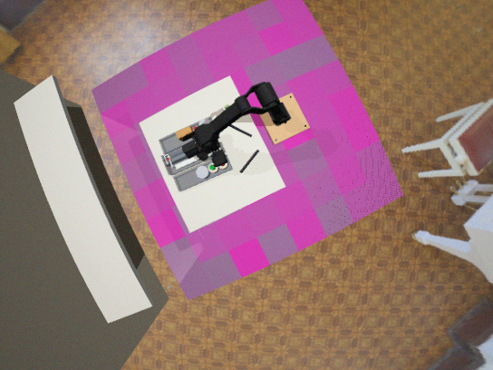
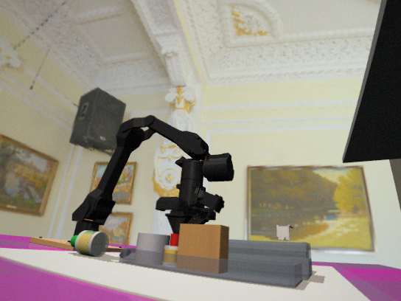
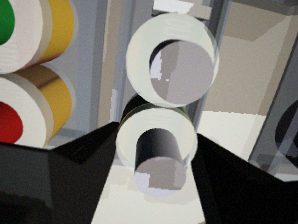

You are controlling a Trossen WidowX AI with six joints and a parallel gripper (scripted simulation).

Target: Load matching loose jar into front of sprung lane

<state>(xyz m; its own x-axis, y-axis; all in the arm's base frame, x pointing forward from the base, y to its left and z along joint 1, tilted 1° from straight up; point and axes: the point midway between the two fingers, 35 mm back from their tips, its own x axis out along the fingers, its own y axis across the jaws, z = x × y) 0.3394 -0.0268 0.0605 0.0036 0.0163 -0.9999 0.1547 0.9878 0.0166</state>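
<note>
The grey shelf unit lies 140 mm ahead of my gripper tip, 50 mm to the right of it and 10 mm below it. The rest, counted from my gripper tip: tan box 140 mm to the right, 90 mm ahead, 10 mm above.
</note>
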